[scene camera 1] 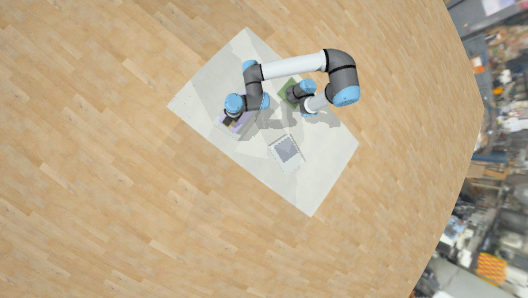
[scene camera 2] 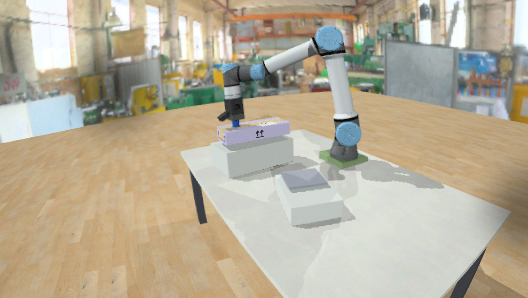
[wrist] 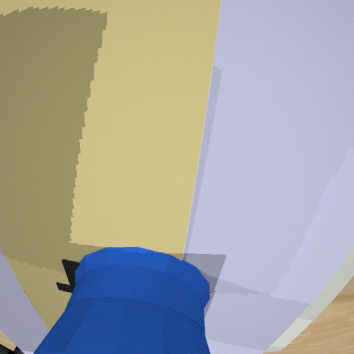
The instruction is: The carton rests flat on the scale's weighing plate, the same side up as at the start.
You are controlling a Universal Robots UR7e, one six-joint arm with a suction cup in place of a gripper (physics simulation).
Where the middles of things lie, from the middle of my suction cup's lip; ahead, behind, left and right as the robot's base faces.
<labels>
The lilac carton (scene camera 2: pixel 266 128) lies 80 mm behind my suction cup, 20 mm to the left of it and 40 mm below it. From my suction cup the other things lie so: scale (scene camera 2: pixel 306 196): 40 mm behind, 490 mm to the left, 170 mm below.
</labels>
